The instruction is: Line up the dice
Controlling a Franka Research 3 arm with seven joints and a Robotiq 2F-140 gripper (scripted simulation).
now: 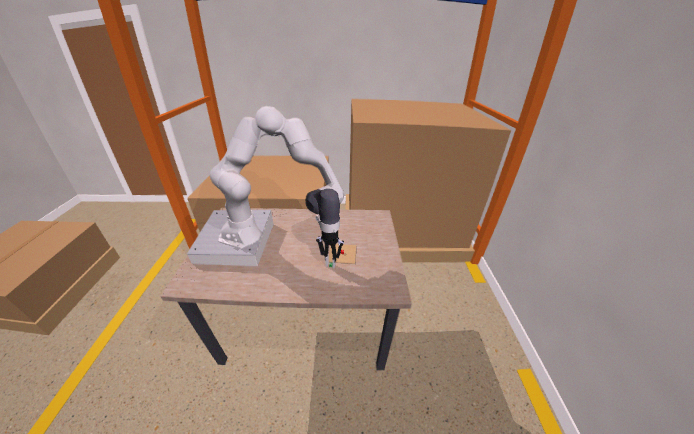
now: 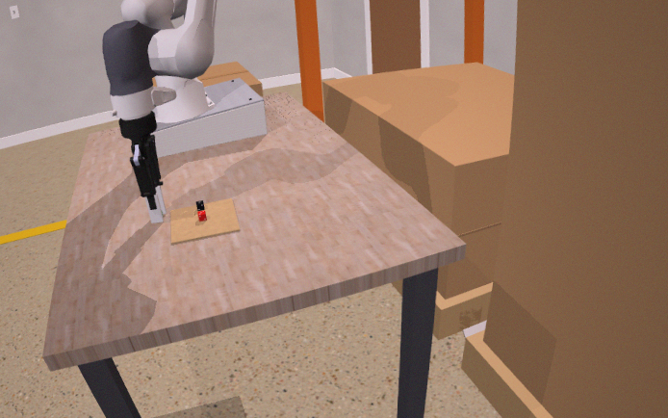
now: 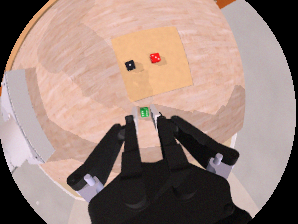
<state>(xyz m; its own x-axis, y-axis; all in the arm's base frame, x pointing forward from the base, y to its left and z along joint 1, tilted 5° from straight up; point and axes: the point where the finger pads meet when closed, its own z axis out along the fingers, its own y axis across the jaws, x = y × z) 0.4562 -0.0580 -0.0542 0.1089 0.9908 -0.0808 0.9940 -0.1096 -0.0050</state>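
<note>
Now: hand 3 cm above the green die. Round my hand: tan mat 4 cm ahead, 10 cm to the left, 3 cm below; then red die 4 cm ahead, 10 cm to the left, 2 cm below; then black die 10 cm to the left, 2 cm below.
</note>
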